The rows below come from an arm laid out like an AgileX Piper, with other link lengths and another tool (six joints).
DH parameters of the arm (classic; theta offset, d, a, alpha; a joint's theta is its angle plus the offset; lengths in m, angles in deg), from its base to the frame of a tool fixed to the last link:
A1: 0 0.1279 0 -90
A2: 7.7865 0 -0.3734 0
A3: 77.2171 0 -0.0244 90
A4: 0 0.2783 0 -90
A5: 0 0 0 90
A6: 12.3 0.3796 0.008 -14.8
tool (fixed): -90 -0.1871 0 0
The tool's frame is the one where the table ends.
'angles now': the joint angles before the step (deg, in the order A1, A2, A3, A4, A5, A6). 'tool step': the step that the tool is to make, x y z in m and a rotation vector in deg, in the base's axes. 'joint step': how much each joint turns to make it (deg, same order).
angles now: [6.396 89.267 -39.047 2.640 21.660 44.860]
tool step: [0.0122 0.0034 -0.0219 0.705 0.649 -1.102]
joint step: [-0.002 4.638 -0.060 1.517 -4.015 -0.194]
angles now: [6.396 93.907 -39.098 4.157 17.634 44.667]
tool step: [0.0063 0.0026 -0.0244 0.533 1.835 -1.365]
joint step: [0.007 4.755 0.006 1.523 -3.007 0.012]
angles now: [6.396 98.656 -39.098 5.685 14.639 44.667]
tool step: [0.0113 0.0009 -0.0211 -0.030 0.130 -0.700]
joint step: [0.005 4.367 -0.426 0.564 -3.829 0.017]
